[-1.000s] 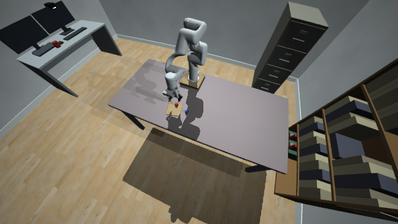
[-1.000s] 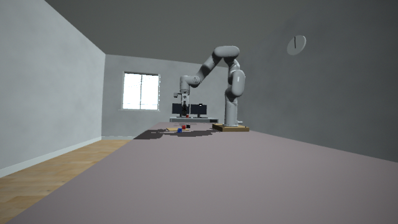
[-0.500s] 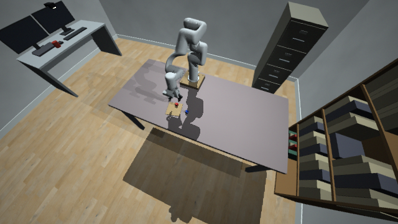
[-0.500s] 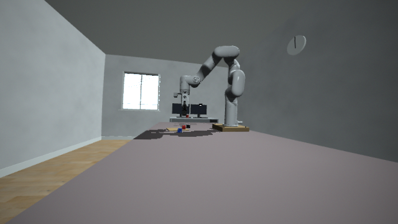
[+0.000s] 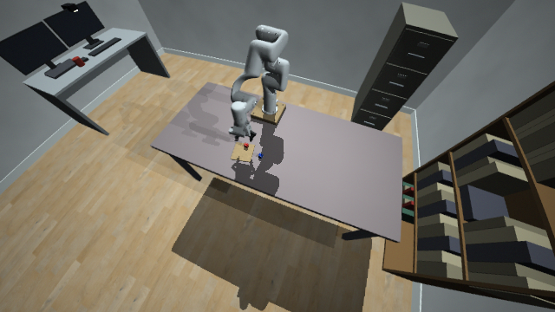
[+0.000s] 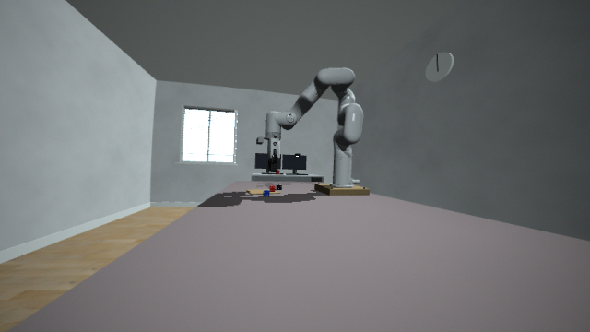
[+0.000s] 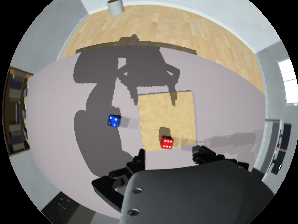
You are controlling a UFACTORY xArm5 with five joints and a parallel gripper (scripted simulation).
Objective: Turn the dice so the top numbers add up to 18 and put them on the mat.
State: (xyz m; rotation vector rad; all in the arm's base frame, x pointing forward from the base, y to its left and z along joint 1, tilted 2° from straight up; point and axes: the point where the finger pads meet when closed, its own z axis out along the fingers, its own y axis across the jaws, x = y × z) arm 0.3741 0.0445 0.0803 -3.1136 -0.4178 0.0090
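Right now my hand is 13 cm to the right of the blue die, 10 cm above it and 1 cm short of it. Also, from my hand: tan mat: 11 cm below, 5 cm ahead; black die: 11 cm to the right, 10 cm below, 3 cm behind; red die: 10 cm below, 1 cm to the right.
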